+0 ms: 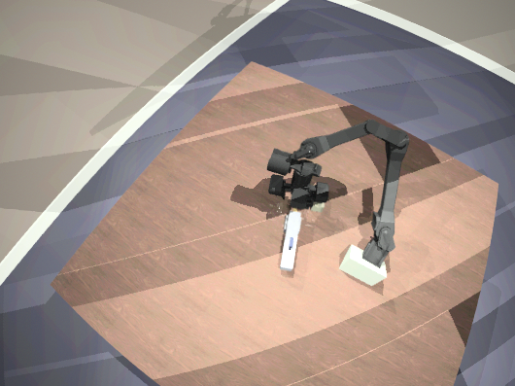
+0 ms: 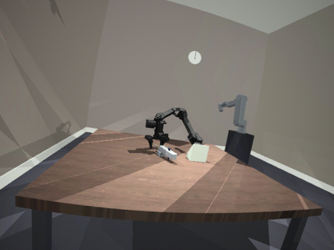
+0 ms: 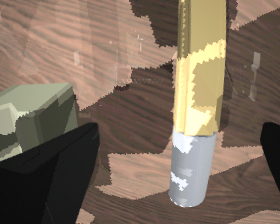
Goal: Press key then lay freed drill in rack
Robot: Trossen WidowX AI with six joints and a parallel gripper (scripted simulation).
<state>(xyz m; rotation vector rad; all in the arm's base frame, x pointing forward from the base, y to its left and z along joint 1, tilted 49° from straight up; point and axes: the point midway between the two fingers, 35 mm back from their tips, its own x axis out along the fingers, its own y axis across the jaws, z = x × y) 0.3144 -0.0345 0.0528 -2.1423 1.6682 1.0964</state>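
My gripper tip is 20 mm past the drill, 50 mm to the right of it and 30 mm below it. From my gripper tip the other things lie so: rack (60 mm behind, 50 mm to the right); key (80 mm behind, 160 mm to the left, 30 mm above).
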